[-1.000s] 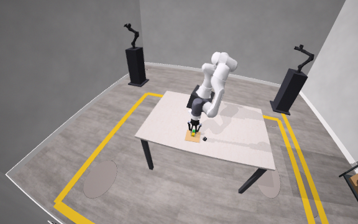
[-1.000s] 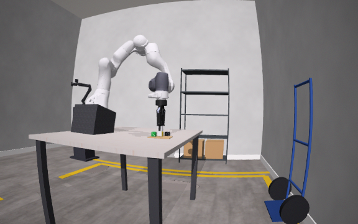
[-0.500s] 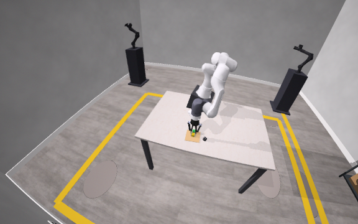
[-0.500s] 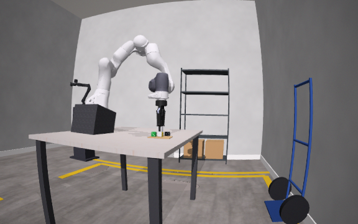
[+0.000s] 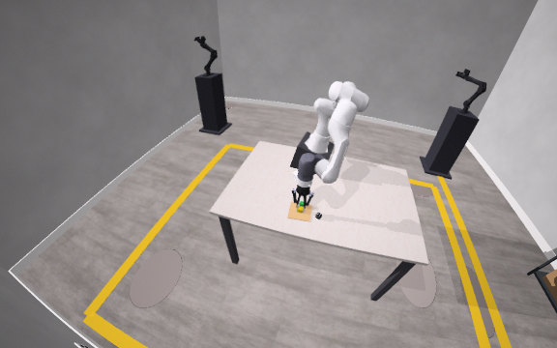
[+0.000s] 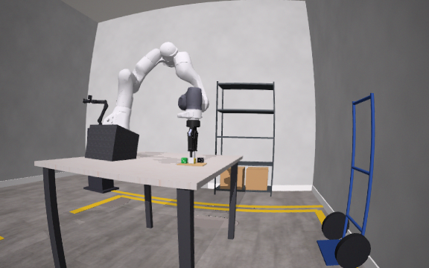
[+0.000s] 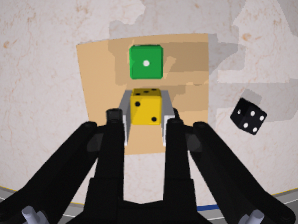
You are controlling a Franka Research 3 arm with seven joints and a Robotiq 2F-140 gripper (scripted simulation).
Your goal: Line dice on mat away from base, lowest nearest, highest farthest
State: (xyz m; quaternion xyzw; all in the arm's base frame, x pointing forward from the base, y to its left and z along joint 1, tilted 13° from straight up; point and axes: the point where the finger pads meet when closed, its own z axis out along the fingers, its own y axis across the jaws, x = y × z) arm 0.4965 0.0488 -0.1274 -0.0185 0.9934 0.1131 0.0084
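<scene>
Now: hand 20 mm above the yellow die. Also, from my hand: black die 10 mm ahead, 120 mm to the left, 20 mm below; then green die 50 mm behind, 20 mm below; then tan mat 40 mm below.
</scene>
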